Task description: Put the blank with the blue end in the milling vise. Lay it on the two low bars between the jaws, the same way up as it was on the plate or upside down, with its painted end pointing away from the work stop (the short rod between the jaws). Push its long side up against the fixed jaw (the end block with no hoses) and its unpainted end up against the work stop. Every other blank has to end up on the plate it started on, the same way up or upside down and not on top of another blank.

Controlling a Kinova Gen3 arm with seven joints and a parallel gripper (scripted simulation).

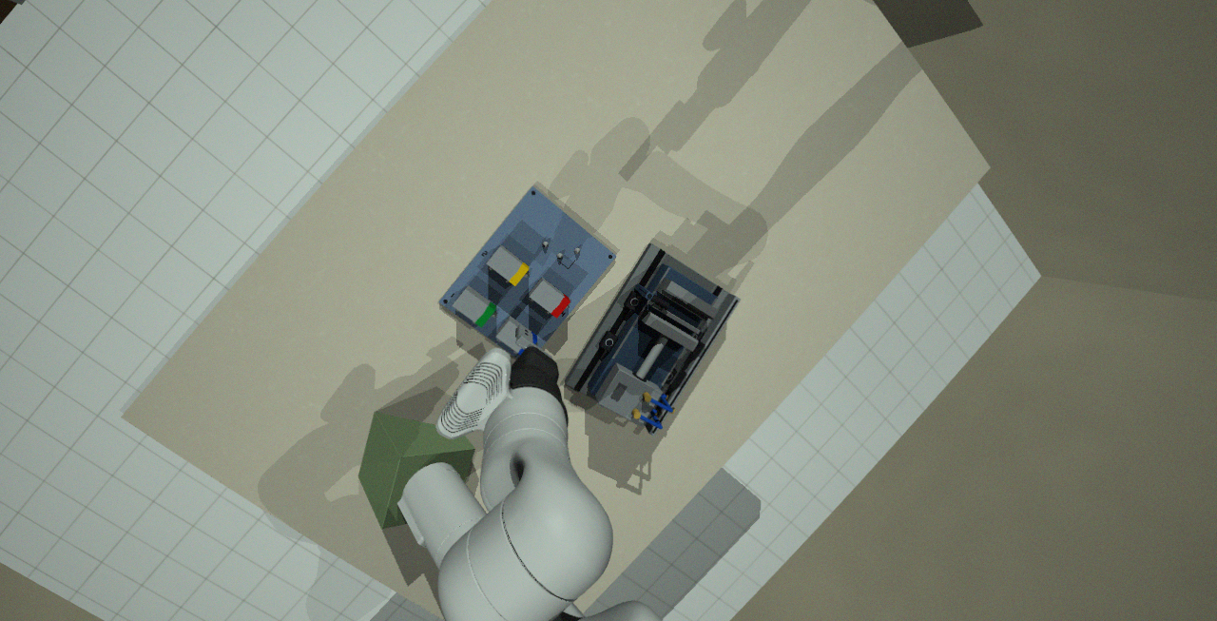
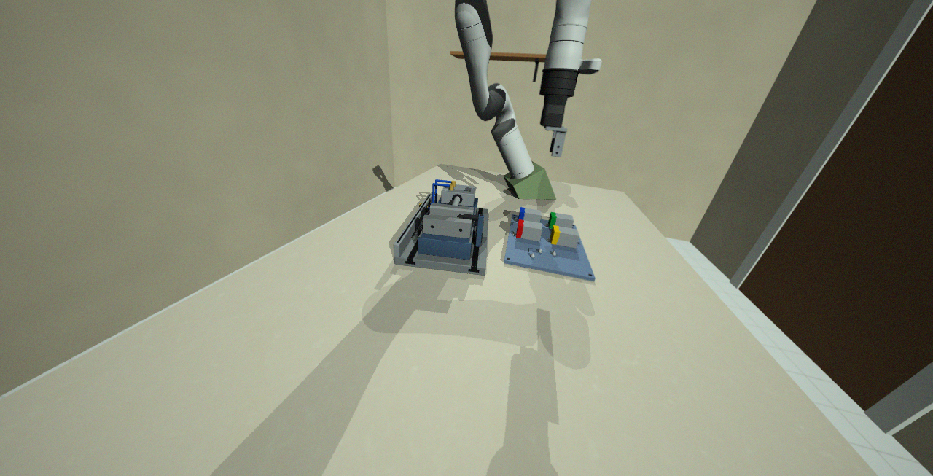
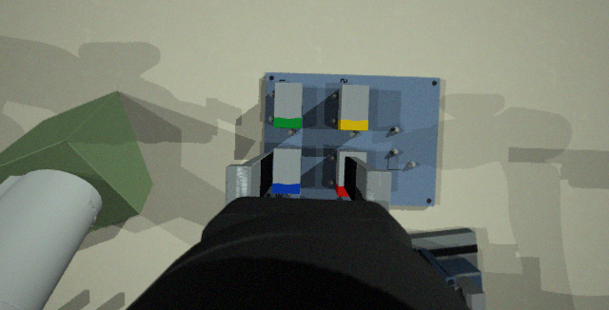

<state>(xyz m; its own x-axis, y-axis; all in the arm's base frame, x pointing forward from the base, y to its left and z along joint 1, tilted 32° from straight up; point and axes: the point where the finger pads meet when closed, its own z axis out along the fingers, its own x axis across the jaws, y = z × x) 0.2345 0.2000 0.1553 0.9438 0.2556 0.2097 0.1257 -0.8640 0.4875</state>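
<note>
My gripper is now 20 mm past the blue-ended blank, 30 mm to the left of it and 210 mm above it. The rest, counted from my hand: green-ended blank: 40 mm behind, 60 mm to the left, 210 mm below; red-ended blank: 60 mm ahead, 20 mm to the right, 210 mm below; yellow-ended blank: 50 mm ahead, 70 mm to the left, 210 mm below.
</note>
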